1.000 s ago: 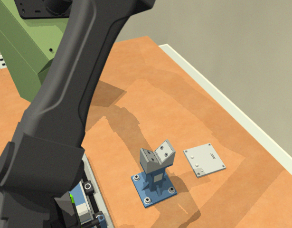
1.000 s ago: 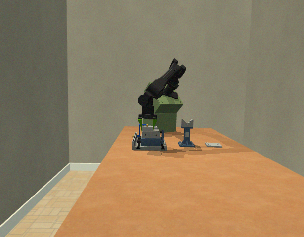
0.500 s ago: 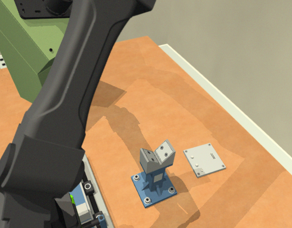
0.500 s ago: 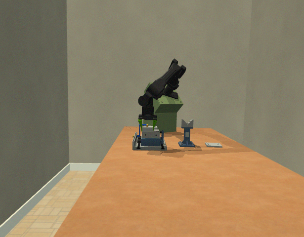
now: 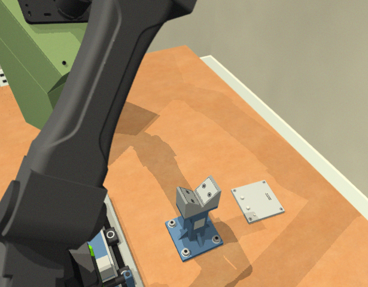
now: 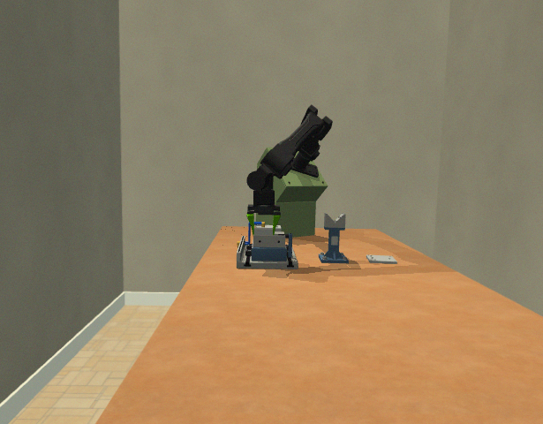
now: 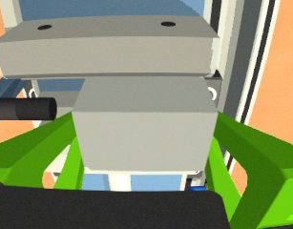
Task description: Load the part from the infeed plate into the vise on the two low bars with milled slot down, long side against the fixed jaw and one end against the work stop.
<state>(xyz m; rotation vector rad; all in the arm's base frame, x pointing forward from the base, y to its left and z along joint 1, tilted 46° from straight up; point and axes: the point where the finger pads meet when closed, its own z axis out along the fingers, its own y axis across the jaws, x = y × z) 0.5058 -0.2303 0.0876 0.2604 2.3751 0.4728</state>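
Now: hand right at the grey part. The rest, counted from my hand: fixed jaw 40 mm ahead, 20 mm to the left, 20 mm below; then moving jaw 30 mm behind, 20 mm to the left, 20 mm below; then work stop 60 mm to the left, 10 mm below, 10 mm ahead.
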